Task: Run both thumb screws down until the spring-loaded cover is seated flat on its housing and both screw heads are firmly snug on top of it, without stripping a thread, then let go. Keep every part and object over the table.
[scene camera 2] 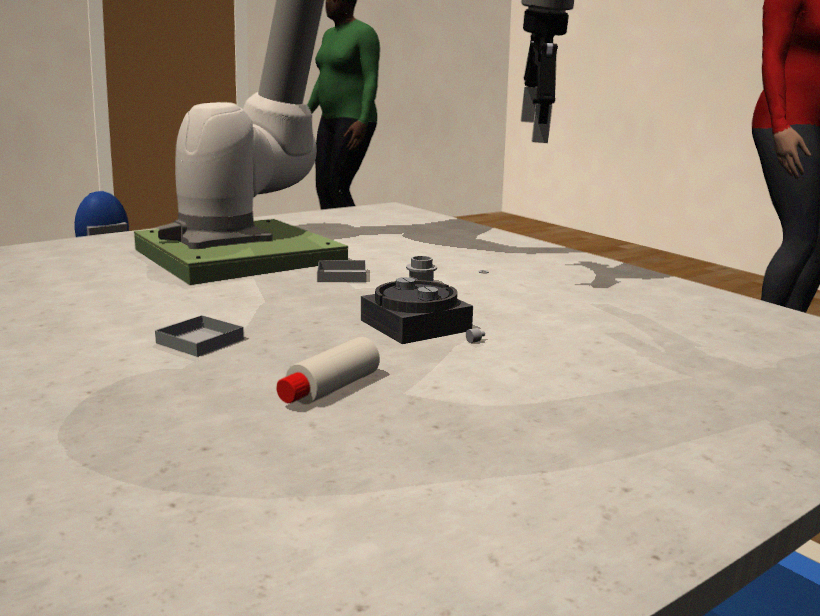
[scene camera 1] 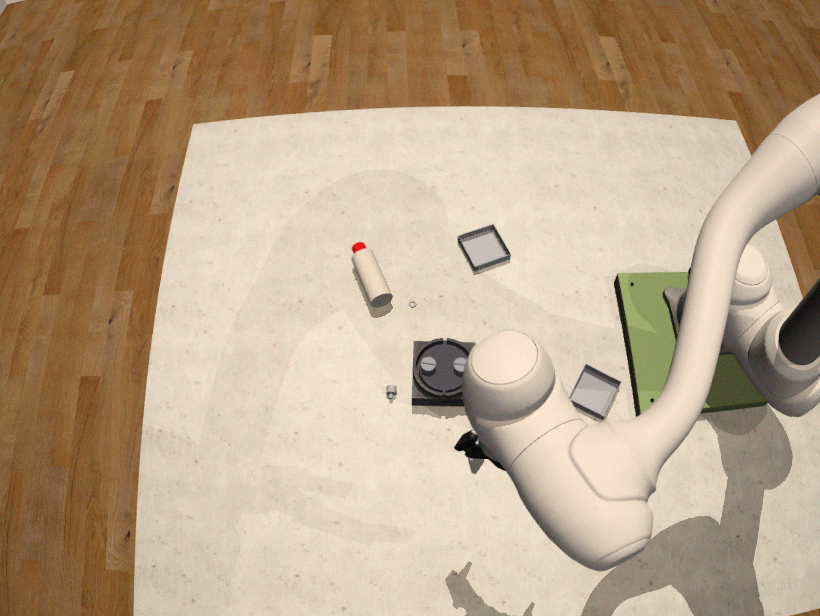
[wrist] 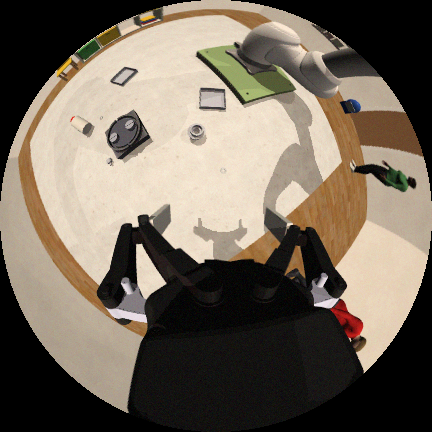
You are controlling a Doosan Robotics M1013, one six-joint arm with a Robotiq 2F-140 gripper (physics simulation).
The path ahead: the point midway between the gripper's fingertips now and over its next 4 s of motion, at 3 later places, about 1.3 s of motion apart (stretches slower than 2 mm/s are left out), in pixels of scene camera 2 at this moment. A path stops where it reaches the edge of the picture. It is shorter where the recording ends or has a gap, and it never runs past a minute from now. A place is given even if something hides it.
My gripper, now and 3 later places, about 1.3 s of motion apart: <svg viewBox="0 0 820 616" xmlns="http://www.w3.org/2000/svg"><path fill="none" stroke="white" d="M533 131L445 159L427 237L423 278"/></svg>
